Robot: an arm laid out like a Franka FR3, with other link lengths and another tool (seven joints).
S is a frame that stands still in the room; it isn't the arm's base.
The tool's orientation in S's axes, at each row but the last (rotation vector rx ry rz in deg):
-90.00 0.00 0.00
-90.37 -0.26 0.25
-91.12 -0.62 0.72
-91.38 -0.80 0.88
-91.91 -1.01 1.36
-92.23 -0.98 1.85
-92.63 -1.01 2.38
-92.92 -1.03 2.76
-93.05 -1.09 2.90
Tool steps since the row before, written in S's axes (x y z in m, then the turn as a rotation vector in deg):
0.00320 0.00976 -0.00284 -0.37 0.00 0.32
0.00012 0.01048 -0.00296 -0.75 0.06 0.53
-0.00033 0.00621 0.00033 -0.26 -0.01 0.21
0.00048 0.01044 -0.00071 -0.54 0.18 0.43
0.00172 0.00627 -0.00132 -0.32 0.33 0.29
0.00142 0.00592 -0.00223 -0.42 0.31 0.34
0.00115 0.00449 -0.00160 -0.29 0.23 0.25
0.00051 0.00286 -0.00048 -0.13 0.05 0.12
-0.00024 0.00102 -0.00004 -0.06 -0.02 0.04
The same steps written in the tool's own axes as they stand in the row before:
0.00320 0.00284 0.00976 -0.37 -0.32 0.00
0.00018 0.00289 0.01050 -0.75 -0.53 0.06
-0.00024 -0.00045 0.00621 -0.26 -0.21 -0.01
0.00067 0.00046 0.01044 -0.54 -0.43 0.18
0.00189 0.00110 0.00626 -0.31 -0.30 0.33
0.00163 0.00198 0.00595 -0.41 -0.35 0.31
0.00134 0.00137 0.00451 -0.29 -0.26 0.23
0.00064 0.00032 0.00286 -0.13 -0.12 0.05
-0.00019 -0.00001 0.00103 -0.06 -0.04 -0.02

